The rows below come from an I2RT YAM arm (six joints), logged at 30 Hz.
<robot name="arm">
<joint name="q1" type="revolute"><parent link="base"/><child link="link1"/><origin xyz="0.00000 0.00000 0.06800"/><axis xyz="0 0 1"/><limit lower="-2.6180" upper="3.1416"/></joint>
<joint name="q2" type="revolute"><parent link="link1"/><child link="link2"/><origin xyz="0.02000 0.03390 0.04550"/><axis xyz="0 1 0"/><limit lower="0.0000" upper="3.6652"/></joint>
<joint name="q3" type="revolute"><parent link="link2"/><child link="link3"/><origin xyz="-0.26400 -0.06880 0.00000"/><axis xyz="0 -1 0"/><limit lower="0.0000" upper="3.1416"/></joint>
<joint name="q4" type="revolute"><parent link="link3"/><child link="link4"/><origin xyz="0.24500 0.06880 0.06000"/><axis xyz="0 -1 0"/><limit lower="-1.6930" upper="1.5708"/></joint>
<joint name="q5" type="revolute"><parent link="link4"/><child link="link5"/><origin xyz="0.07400 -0.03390 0.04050"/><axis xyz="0 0 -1"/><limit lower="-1.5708" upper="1.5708"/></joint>
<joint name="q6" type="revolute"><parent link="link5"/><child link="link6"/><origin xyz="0.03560 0.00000 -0.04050"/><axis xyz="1 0 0"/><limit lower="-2.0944" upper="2.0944"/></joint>
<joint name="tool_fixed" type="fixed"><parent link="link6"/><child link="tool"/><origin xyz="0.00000 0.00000 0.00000" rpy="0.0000 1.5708 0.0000"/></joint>
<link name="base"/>
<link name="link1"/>
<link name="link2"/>
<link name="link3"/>
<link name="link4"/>
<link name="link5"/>
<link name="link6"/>
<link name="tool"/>
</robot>
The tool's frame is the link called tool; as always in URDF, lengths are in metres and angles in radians.
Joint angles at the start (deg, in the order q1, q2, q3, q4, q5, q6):
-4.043, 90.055, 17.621, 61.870, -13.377, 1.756
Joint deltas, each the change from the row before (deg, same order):
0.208, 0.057, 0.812, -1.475, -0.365, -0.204
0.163, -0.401, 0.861, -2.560, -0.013, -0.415
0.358, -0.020, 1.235, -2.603, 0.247, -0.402
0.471, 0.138, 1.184, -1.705, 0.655, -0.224
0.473, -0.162, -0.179, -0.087, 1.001, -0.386
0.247, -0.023, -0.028, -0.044, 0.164, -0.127
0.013, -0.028, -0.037, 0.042, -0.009, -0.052
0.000, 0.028, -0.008, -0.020, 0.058, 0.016
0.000, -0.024, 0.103, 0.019, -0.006, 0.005
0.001, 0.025, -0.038, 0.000, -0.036, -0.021
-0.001, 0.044, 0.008, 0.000, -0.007, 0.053
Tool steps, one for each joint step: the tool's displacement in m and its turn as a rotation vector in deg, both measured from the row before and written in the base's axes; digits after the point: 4 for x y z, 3 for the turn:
0.0028, 0.0010, 0.0004, -0.079, 0.679, 0.604
0.0023, 0.0006, 0.0006, -0.312, 1.222, 0.259
0.0040, 0.0013, 0.0006, -0.360, 1.278, 0.207
0.0042, 0.0016, 0.0014, -0.340, 0.627, -0.110
-0.0007, 0.0017, -0.0003, -0.616, 0.049, -0.400
-0.0001, 0.0011, -0.0001, -0.161, 0.029, 0.120
-0.0001, 0.0001, 0.0000, -0.049, -0.042, 0.035
0.0000, 0.0000, -0.0002, 0.003, 0.059, -0.060
0.0004, 0.0000, 0.0006, 0.001, -0.145, 0.005
-0.0001, 0.0000, -0.0003, -0.009, 0.059, 0.041
0.0001, 0.0000, -0.0002, 0.054, 0.045, -0.007

